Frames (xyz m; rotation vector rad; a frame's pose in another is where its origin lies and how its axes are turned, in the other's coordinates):
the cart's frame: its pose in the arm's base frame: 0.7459 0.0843 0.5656 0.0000 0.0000 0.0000
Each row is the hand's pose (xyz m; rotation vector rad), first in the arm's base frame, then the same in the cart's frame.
Working: the arm's base frame: its pose in the cart's frame: -0.7459 -0.0843 -0.5656 0.0000 0.0000 0.0000

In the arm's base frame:
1: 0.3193 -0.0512 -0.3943 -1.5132 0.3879 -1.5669
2: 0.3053 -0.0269 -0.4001 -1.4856 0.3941 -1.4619
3: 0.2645 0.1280 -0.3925 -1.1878 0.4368 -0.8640
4: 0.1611 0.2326 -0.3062 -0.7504 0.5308 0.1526
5: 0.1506 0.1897 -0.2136 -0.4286 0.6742 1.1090
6: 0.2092 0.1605 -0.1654 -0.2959 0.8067 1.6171
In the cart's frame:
1: -0.4266 -0.1355 -0.9599 -1.5132 0.3879 -1.5669
2: -0.4406 -0.1112 -0.9657 -1.4856 0.3941 -1.4619
3: -0.4814 0.0437 -0.9581 -1.1878 0.4368 -0.8640
4: -0.5848 0.1483 -0.8718 -0.7504 0.5308 0.1526
5: -0.5953 0.1054 -0.7792 -0.4286 0.6742 1.1090
6: -0.5367 0.0762 -0.7310 -0.2959 0.8067 1.6171

